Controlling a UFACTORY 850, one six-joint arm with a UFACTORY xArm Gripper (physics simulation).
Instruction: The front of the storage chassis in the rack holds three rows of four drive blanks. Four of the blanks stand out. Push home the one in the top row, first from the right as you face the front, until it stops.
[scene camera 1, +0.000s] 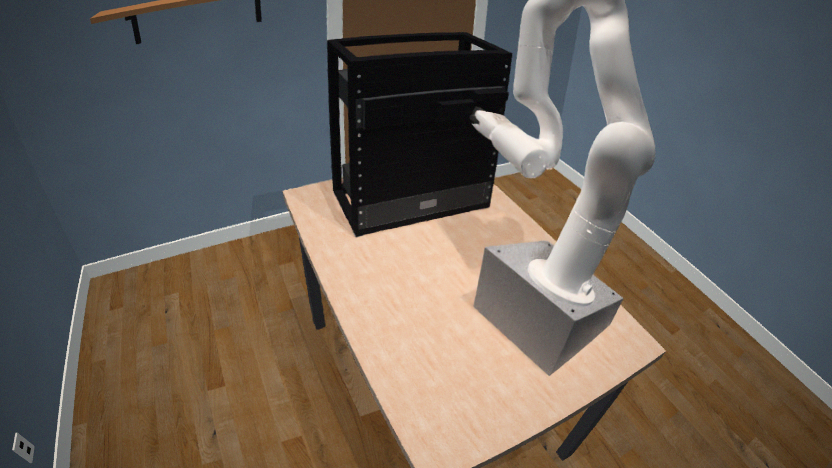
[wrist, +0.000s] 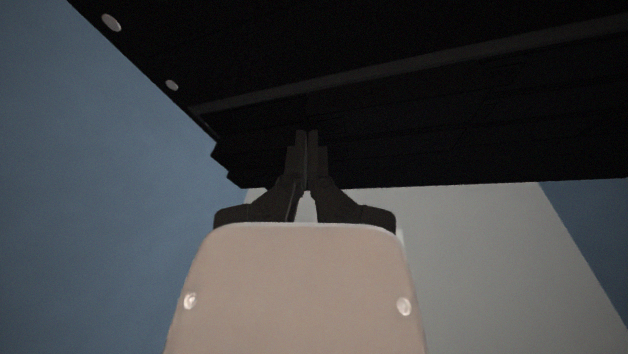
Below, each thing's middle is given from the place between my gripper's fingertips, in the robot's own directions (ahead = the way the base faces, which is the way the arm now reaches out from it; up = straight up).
The black rack (scene camera 1: 414, 155) lies 180 mm ahead of my hand, 80 mm to the left of it and 120 mm below it.
